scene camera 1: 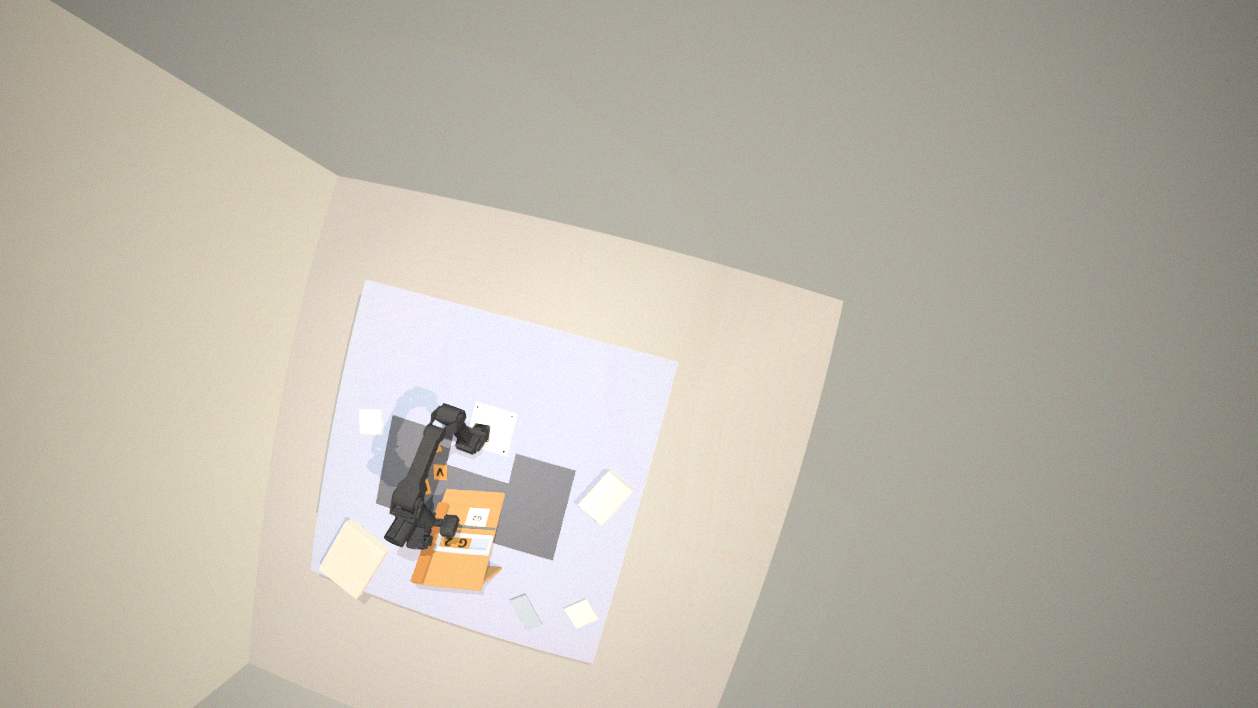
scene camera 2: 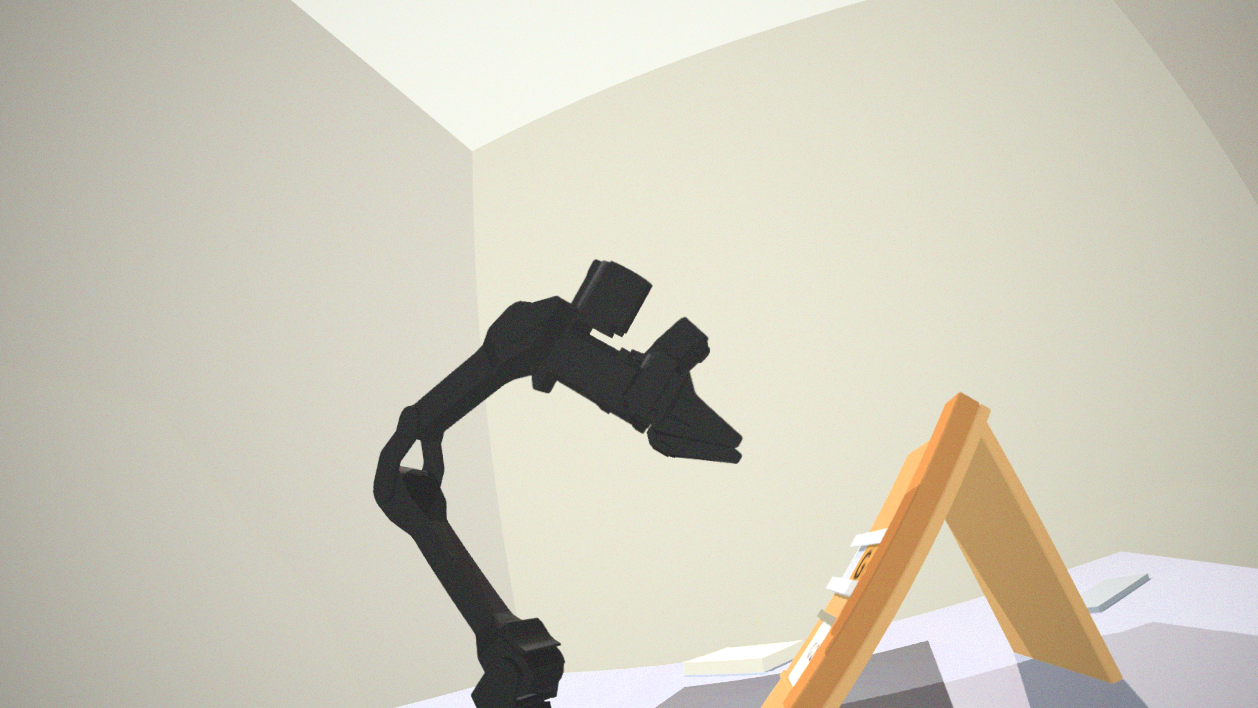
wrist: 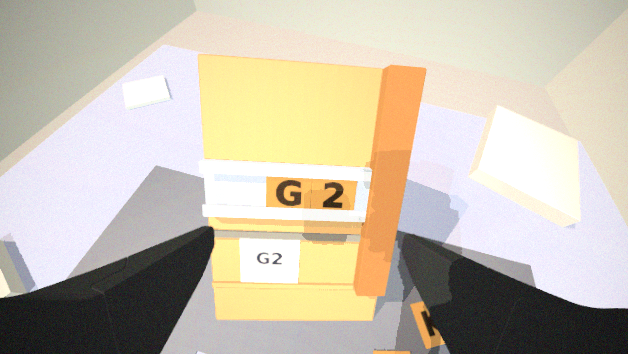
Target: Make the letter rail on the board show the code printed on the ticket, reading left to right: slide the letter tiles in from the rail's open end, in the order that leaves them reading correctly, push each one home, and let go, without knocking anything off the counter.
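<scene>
A grey mat, a slanted orange board, a white ticket and a grey slab are visible. My gripper, open and holding nothing, appears in the wrist view and in scene camera 1.
</scene>
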